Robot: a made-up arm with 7 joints. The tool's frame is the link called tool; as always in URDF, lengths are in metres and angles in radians.
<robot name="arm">
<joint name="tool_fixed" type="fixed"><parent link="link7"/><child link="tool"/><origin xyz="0.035 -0.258 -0.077" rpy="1.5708 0 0"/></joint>
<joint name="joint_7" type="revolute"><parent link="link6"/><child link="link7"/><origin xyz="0.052 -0.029 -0.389" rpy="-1.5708 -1.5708 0"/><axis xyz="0 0 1"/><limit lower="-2.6" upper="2.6" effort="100" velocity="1.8"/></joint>
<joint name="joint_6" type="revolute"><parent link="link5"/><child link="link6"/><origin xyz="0.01 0.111 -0.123" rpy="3.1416 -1.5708 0"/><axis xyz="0 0 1"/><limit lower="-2.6" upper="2.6" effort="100" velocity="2.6"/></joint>
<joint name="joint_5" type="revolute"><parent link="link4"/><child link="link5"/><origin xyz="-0.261 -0.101 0.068" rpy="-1.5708 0 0"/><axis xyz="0 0 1"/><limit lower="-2.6" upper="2.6" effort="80" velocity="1.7"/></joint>
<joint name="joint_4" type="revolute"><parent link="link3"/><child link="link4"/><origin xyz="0.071 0.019 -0.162" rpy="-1.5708 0 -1.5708"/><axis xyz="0 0 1"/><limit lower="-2.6" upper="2.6" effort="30" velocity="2.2"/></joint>
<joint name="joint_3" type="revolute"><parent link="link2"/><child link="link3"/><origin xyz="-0.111 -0.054 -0.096" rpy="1.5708 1.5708 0"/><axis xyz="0 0 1"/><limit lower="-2.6" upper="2.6" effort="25" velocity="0.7"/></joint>
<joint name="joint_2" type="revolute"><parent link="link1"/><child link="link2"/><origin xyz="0.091 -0.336 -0.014" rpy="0 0 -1.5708"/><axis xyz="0 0 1"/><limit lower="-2.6" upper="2.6" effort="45" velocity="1.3"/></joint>
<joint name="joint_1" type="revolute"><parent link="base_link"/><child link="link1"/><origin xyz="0 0 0.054" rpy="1.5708 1.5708 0"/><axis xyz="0 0 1"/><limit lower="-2.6" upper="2.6" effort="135" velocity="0.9"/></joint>
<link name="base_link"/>
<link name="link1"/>
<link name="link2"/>
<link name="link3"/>
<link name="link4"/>
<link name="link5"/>
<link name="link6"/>
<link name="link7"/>
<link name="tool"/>
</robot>
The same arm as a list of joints. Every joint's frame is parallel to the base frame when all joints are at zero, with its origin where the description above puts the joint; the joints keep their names.
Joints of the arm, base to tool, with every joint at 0 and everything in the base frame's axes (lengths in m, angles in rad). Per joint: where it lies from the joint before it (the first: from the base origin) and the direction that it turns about. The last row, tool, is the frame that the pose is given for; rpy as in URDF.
joint_1: axis -y xyz 0 0 0.054
joint_2: axis -y xyz -0.336 0.014 -0.091
joint_3: axis +z xyz 0.111 0.096 0.054
joint_4: axis +y xyz -0.019 0.071 -0.162
joint_5: axis -z xyz -0.261 0.068 0.101
joint_6: axis +x xyz 0.01 -0.111 0.123
joint_7: axis +y xyz -0.389 -0.029 -0.052
tool: xyz 0.035 -0.077 0.258 rpy 0 0 0
Joint limits (rad, base to tool): -2.6..2.6 -2.6..2.6 -2.6..2.6 -2.6..2.6 -2.6..2.6 -2.6..2.6 -2.6..2.6

